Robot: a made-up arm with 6 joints. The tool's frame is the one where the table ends. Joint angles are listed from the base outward.
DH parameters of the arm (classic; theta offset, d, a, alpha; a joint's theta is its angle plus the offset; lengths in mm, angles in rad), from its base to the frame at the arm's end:
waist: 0 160.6 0 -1.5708
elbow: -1.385 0 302.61 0
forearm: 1.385 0 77.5 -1.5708
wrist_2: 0 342.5 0 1.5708
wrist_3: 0 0 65.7 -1.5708
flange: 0 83.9 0 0
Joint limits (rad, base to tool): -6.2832..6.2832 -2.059..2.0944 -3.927..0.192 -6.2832..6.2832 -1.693..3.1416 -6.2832..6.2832
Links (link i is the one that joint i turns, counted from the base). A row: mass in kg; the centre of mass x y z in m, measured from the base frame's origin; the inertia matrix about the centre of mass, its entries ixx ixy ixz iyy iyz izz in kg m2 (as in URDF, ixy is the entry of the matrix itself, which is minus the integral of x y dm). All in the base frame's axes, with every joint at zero. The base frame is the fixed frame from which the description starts. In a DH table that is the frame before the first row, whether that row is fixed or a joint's. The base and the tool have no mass.
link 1: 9.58; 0.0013 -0.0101 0.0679; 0.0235 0 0 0.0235 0 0.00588
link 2: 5.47; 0.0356 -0.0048 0.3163; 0.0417 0 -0.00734 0.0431 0 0.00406
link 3: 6.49; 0.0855 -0.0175 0.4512; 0.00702 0 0 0.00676 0 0.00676
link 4: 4.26; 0.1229 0.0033 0.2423; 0.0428 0 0 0.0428 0 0.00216
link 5: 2.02; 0.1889 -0.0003 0.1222; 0.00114 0 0 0.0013 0 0.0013
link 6: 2.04; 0.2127 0.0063 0.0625; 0.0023 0 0 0.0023 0 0.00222
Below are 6 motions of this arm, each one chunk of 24 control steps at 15 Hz.
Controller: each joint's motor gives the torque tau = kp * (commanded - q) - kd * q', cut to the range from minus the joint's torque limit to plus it. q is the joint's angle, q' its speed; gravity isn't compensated. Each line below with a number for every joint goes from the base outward.
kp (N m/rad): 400 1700 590 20 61 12
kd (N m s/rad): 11 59 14 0.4 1.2 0.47
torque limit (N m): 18 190 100 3.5 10 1.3
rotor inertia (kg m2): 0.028 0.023 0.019 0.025 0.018 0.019
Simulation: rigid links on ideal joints. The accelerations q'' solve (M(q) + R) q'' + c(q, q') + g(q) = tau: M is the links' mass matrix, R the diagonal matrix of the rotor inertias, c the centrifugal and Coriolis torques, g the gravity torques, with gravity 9.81 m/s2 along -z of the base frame. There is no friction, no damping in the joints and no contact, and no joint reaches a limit. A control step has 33 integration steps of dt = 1/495 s. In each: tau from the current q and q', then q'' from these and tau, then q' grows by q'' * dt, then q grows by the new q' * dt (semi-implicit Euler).
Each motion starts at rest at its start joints. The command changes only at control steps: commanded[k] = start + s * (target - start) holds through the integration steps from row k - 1 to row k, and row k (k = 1, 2, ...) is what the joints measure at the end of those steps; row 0 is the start. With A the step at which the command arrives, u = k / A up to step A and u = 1 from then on. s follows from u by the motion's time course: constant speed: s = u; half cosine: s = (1 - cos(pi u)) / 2; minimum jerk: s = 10 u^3 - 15 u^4 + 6 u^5; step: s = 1 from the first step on.
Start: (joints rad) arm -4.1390 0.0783 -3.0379 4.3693 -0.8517 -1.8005
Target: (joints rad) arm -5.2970 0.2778 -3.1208 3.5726 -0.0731 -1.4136
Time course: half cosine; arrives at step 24
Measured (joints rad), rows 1 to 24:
1: -4.1434 0.0836 -3.0454 4.3609 -0.8881 -1.7883
2: -4.1583 0.0873 -3.0451 4.3445 -0.8713 -1.7731
3: -4.1826 0.0922 -3.0456 4.3233 -0.8517 -1.7669
4: -4.2161 0.0980 -3.0478 4.2987 -0.8304 -1.7584
5: -4.2582 0.1051 -3.0508 4.2701 -0.8009 -1.7449
6: -4.3082 0.1138 -3.0539 4.2354 -0.7670 -1.7282
7: -4.3655 0.1242 -3.0571 4.1936 -0.7282 -1.7093
8: -4.4289 0.1358 -3.0606 4.1471 -0.6853 -1.6884
9: -4.4974 0.1482 -3.0645 4.0984 -0.6394 -1.6658
10: -4.5696 0.1613 -3.0689 4.0484 -0.5911 -1.6420
11: -4.6444 0.1747 -3.0735 3.9970 -0.5412 -1.6175
12: -4.7206 0.1885 -3.0783 3.9445 -0.4906 -1.5926
13: -4.7967 0.2022 -3.0830 3.8918 -0.4402 -1.5677
14: -4.8715 0.2158 -3.0876 3.8402 -0.3908 -1.5433
15: -4.9436 0.2288 -3.0922 3.7910 -0.3433 -1.5198
16: -5.0119 0.2411 -3.0967 3.7448 -0.2985 -1.4976
17: -5.0750 0.2525 -3.1010 3.7023 -0.2572 -1.4772
18: -5.1319 0.2627 -3.1050 3.6642 -0.2200 -1.4587
19: -5.1817 0.2717 -3.1085 3.6311 -0.1875 -1.4425
20: -5.2235 0.2793 -3.1115 3.6035 -0.1605 -1.4288
21: -5.2566 0.2854 -3.1139 3.5819 -0.1392 -1.4179
22: -5.2804 0.2898 -3.1158 3.5667 -0.1241 -1.4099
23: -5.2946 0.2925 -3.1170 3.5582 -0.1154 -1.4050
24: -5.2988 0.2936 -3.1174 3.5565 -0.1134 -1.4031

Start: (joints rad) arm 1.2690 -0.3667 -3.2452 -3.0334 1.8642 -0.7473
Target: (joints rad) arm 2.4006 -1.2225 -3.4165 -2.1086 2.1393 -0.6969
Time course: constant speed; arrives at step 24
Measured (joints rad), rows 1 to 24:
1: 1.3024 -0.3956 -3.2569 -3.0306 1.8741 -0.7541
2: 1.3579 -0.4498 -3.2943 -2.9847 1.9217 -0.7549
3: 1.4125 -0.5039 -3.3265 -2.9397 1.9603 -0.7496
4: 1.4619 -0.5438 -3.3354 -2.9178 1.9714 -0.7444
5: 1.5069 -0.5731 -3.3300 -2.8810 1.9671 -0.7416
6: 1.5521 -0.6026 -3.3274 -2.8265 1.9673 -0.7409
7: 1.5999 -0.6382 -3.3347 -2.7841 1.9790 -0.7397
8: 1.6483 -0.6784 -3.3482 -2.7617 1.9965 -0.7354
9: 1.6953 -0.7187 -3.3606 -2.7414 2.0119 -0.7293
10: 1.7412 -0.7562 -3.3685 -2.7094 2.0224 -0.7243
11: 1.7875 -0.7914 -3.3733 -2.6687 2.0299 -0.7215
12: 1.8352 -0.8266 -3.3785 -2.6284 2.0382 -0.7194
13: 1.8836 -0.8629 -3.3855 -2.5932 2.0485 -0.7166
14: 1.9318 -0.9001 -3.3939 -2.5622 2.0598 -0.7127
15: 1.9793 -0.9373 -3.4019 -2.5314 2.0706 -0.7085
16: 2.0260 -0.9738 -3.4090 -2.4979 2.0802 -0.7048
17: 2.0726 -1.0099 -3.4154 -2.4623 2.0892 -0.7016
18: 2.1195 -1.0459 -3.4217 -2.4265 2.0983 -0.6987
19: 2.1669 -1.0821 -3.4284 -2.3919 2.1077 -0.6956
20: 2.2147 -1.1185 -3.4354 -2.3580 2.1173 -0.6922
21: 2.2625 -1.1548 -3.4422 -2.3236 2.1268 -0.6889
22: 2.3101 -1.1909 -3.4487 -2.2881 2.1360 -0.6857
23: 2.3575 -1.2268 -3.4550 -2.2521 2.1450 -0.6828
24: 2.4048 -1.2627 -3.4613 -2.2159 2.1540 -0.6800

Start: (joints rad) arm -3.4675 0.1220 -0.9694 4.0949 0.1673 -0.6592
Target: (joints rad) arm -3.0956 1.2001 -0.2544 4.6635 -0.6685 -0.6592
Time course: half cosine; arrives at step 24
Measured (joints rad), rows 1 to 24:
1: -3.4671 0.1406 -0.9409 4.0966 0.1832 -0.6568
2: -3.4627 0.1667 -0.9092 4.0459 0.1738 -0.6512
3: -3.4551 0.1881 -0.8983 4.0269 0.1531 -0.6550
4: -3.4456 0.2153 -0.8874 4.0912 0.1325 -0.6603
5: -3.4307 0.2539 -0.8638 4.1542 0.1048 -0.6564
6: -3.4116 0.3021 -0.8311 4.1661 0.0720 -0.6525
7: -3.3925 0.3567 -0.7949 4.1688 0.0345 -0.6558
8: -3.3737 0.4158 -0.7581 4.2022 -0.0077 -0.6606
9: -3.3526 0.4791 -0.7204 4.2577 -0.0540 -0.6613
10: -3.3284 0.5459 -0.6803 4.3106 -0.1036 -0.6600
11: -3.3029 0.6154 -0.6377 4.3528 -0.1553 -0.6601
12: -3.2779 0.6859 -0.5944 4.3926 -0.2088 -0.6620
13: -3.2538 0.7562 -0.5519 4.4384 -0.2635 -0.6637
14: -3.2301 0.8250 -0.5107 4.4893 -0.3182 -0.6639
15: -3.2070 0.8914 -0.4710 4.5383 -0.3715 -0.6631
16: -3.1850 0.9543 -0.4333 4.5807 -0.4223 -0.6624
17: -3.1647 1.0126 -0.3981 4.6173 -0.4698 -0.6621
18: -3.1466 1.0652 -0.3665 4.6506 -0.5132 -0.6617
19: -3.1308 1.1114 -0.3390 4.6810 -0.5514 -0.6609
20: -3.1176 1.1504 -0.3160 4.7064 -0.5836 -0.6598
21: -3.1071 1.1814 -0.2978 4.7253 -0.6091 -0.6588
22: -3.0996 1.2042 -0.2849 4.7378 -0.6276 -0.6583
23: -3.0951 1.2181 -0.2774 4.7449 -0.6386 -0.6580
24: -3.0938 1.2230 -0.2756 4.7471 -0.6419 -0.6578

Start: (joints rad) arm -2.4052 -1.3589 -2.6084 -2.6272 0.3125 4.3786
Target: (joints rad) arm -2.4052 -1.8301 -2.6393 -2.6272 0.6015 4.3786
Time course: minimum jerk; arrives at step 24
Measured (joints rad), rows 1 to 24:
1: -2.4051 -1.3801 -2.6240 -2.6321 0.2908 4.3786
2: -2.4054 -1.4074 -2.6588 -2.6139 0.3220 4.3600
3: -2.4050 -1.4230 -2.6704 -2.5885 0.3319 4.3403
4: -2.4051 -1.4254 -2.6591 -2.5941 0.3274 4.3442
5: -2.4057 -1.4276 -2.6447 -2.6202 0.3274 4.3594
6: -2.4059 -1.4410 -2.6416 -2.6306 0.3371 4.3671
7: -2.4054 -1.4668 -2.6495 -2.6196 0.3572 4.3642
8: -2.4051 -1.4993 -2.6597 -2.6086 0.3811 4.3577
9: -2.4050 -1.5329 -2.6655 -2.6089 0.4037 4.3536
10: -2.4051 -1.5660 -2.6667 -2.6147 0.4252 4.3537
11: -2.4052 -1.6000 -2.6671 -2.6177 0.4474 4.3558
12: -2.4052 -1.6363 -2.6695 -2.6174 0.4719 4.3570
13: -2.4053 -1.6742 -2.6739 -2.6165 0.4978 4.3563
14: -2.4053 -1.7116 -2.6784 -2.6167 0.5232 4.3545
15: -2.4052 -1.7463 -2.6815 -2.6176 0.5461 4.3534
16: -2.4051 -1.7775 -2.6833 -2.6187 0.5663 4.3534
17: -2.4050 -1.8047 -2.6844 -2.6198 0.5837 4.3539
18: -2.4049 -1.8279 -2.6854 -2.6205 0.5986 4.3542
19: -2.4049 -1.8467 -2.6864 -2.6210 0.6107 4.3542
20: -2.4049 -1.8608 -2.6869 -2.6213 0.6195 4.3540
21: -2.4050 -1.8702 -2.6868 -2.6216 0.6251 4.3541
22: -2.4051 -1.8752 -2.6861 -2.6219 0.6278 4.3544
23: -2.4051 -1.8769 -2.6851 -2.6221 0.6283 4.3550
24: -2.4052 -1.8766 -2.6839 -2.6222 0.6276 4.3556

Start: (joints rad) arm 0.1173 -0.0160 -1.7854 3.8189 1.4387 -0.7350
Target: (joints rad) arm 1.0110 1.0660 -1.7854 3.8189 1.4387 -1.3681
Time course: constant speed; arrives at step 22
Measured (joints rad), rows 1 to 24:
1: 0.1390 0.0245 -1.7821 3.8292 1.4609 -0.7685
2: 0.1836 0.0936 -1.7504 3.8578 1.4227 -0.8035
3: 0.2379 0.1633 -1.7226 3.8884 1.3917 -0.8198
4: 0.2888 0.2178 -1.7199 3.8903 1.3889 -0.8393
5: 0.3311 0.2605 -1.7337 3.8662 1.4026 -0.8696
6: 0.3665 0.3030 -1.7449 3.8480 1.4148 -0.9030
7: 0.4004 0.3522 -1.7449 3.8523 1.4163 -0.9327
8: 0.4373 0.4065 -1.7382 3.8662 1.4108 -0.9582
9: 0.4787 0.4607 -1.7330 3.8722 1.4061 -0.9825
10: 0.5229 0.5116 -1.7331 3.8677 1.4056 -1.0086
11: 0.5673 0.5602 -1.7362 3.8604 1.4077 -1.0365
12: 0.6100 0.6089 -1.7385 3.8566 1.4093 -1.0648
13: 0.6505 0.6589 -1.7386 3.8569 1.4094 -1.0924
14: 0.6895 0.7098 -1.7376 3.8585 1.4090 -1.1194
15: 0.7284 0.7603 -1.7373 3.8589 1.4092 -1.1464
16: 0.7681 0.8101 -1.7382 3.8572 1.4103 -1.1739
17: 0.8090 0.8595 -1.7396 3.8545 1.4114 -1.2018
18: 0.8509 0.9089 -1.7408 3.8522 1.4120 -1.2297
19: 0.8930 0.9585 -1.7416 3.8505 1.4123 -1.2575
20: 0.9350 1.0081 -1.7423 3.8490 1.4125 -1.2852
21: 0.9763 1.0575 -1.7433 3.8473 1.4132 -1.3131
22: 1.0169 1.1067 -1.7446 3.8454 1.4142 -1.3413
23: 1.0467 1.1220 -1.7265 3.8526 1.3842 -1.3436
24: 1.0553 1.1188 -1.7347 3.8603 1.3927 -1.3361

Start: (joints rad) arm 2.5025 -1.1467 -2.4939 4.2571 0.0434 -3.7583
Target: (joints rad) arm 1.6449 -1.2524 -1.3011 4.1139 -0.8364 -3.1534
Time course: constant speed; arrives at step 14
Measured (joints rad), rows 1 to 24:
1: 2.4878 -1.1807 -2.4326 4.2712 -0.0600 -3.7197
2: 2.4398 -1.2061 -2.3662 4.3007 -0.1297 -3.6712
3: 2.3578 -1.2137 -2.2769 4.3223 -0.1887 -3.6294
4: 2.2494 -1.2129 -2.1768 4.2748 -0.2559 -3.5929
5: 2.1473 -1.2132 -2.0787 4.2051 -0.3221 -3.5612
6: 2.0753 -1.2176 -1.9872 4.1755 -0.3861 -3.5223
7: 2.0378 -1.2255 -1.9009 4.1787 -0.4489 -3.4749
8: 2.0137 -1.2344 -1.8161 4.1741 -0.5121 -3.4232
9: 1.9673 -1.2424 -1.7288 4.1528 -0.5750 -3.3747
10: 1.8925 -1.2490 -1.6390 4.1324 -0.6347 -3.3336
11: 1.8116 -1.2550 -1.5487 4.1196 -0.6923 -3.2947
12: 1.7466 -1.2610 -1.4590 4.1055 -0.7509 -3.2514
13: 1.6955 -1.2675 -1.3700 4.0868 -0.8112 -3.2040
14: 1.6419 -1.2744 -1.2817 4.0709 -0.8711 -3.1567
15: 1.6175 -1.2684 -1.2761 4.0240 -0.8439 -3.1352
16: 1.6342 -1.2731 -1.2877 4.0495 -0.8556 -3.1454
17: 1.6538 -1.2783 -1.2956 4.1032 -0.8660 -3.1563
18: 1.6544 -1.2788 -1.2957 4.1090 -0.8637 -3.1569
19: 1.6448 -1.2768 -1.2913 4.0765 -0.8597 -3.1535
20: 1.6401 -1.2752 -1.2887 4.0585 -0.8577 -3.1514
21: 1.6428 -1.2753 -1.2895 4.0697 -0.8587 -3.1515
22: 1.6463 -1.2763 -1.2916 4.0848 -0.8605 -3.1525
23: 1.6466 -1.2768 -1.2922 4.0851 -0.8609 -3.1532
24: 1.6450 -1.2765 -1.2914 4.0771 -0.8602 -3.1531

